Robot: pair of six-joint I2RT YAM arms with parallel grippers.
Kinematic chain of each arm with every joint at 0, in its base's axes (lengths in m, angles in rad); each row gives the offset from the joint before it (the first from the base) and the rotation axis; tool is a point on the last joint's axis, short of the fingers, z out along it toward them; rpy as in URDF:
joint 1: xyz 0 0 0.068 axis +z
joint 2: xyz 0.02 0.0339 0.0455 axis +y
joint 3: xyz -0.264 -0.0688 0 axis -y
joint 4: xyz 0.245 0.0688 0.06 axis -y
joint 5: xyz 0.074 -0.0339 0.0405 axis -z
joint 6: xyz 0.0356 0 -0.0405 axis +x
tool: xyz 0 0 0 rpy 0 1.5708 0
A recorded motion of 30 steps. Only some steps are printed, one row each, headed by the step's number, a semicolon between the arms.
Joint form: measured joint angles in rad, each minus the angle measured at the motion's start. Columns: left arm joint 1, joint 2, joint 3, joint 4, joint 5, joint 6; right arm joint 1, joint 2, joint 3, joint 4, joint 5, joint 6.
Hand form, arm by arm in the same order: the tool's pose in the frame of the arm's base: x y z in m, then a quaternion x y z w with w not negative. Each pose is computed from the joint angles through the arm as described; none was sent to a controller.
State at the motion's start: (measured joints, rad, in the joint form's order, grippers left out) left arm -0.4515 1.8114 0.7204 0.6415 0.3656 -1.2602; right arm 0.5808 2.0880 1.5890 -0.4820 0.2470 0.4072
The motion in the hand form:
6: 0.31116 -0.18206 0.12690 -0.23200 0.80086 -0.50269 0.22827; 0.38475 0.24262 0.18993 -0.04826 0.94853 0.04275 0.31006
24: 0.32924 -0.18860 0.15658 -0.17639 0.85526 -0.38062 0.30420; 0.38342 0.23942 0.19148 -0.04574 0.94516 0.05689 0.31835
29: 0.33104 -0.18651 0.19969 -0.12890 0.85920 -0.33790 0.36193; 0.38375 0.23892 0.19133 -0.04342 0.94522 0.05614 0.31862
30: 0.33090 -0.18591 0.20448 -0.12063 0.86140 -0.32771 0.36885; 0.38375 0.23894 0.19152 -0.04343 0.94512 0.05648 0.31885
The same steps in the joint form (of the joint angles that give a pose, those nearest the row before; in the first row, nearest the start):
6: -0.0454 0.0694 0.0458 0.0469 -0.0301 -0.0179; -0.0004 -0.0046 -0.0019 0.0069 -0.0175 0.0004
24: -0.0538 0.0172 0.2106 -0.3048 -0.2060 0.2598; -0.0061 -0.0252 -0.0339 0.0477 -0.0359 0.0019
29: -0.0538 -0.0767 0.2861 -0.4501 -0.2823 0.4097; -0.0073 -0.0248 -0.0340 0.0477 -0.0336 0.0050
30: -0.0538 -0.0869 0.2968 -0.4745 -0.2953 0.4368; -0.0072 -0.0252 -0.0339 0.0481 -0.0340 0.0050

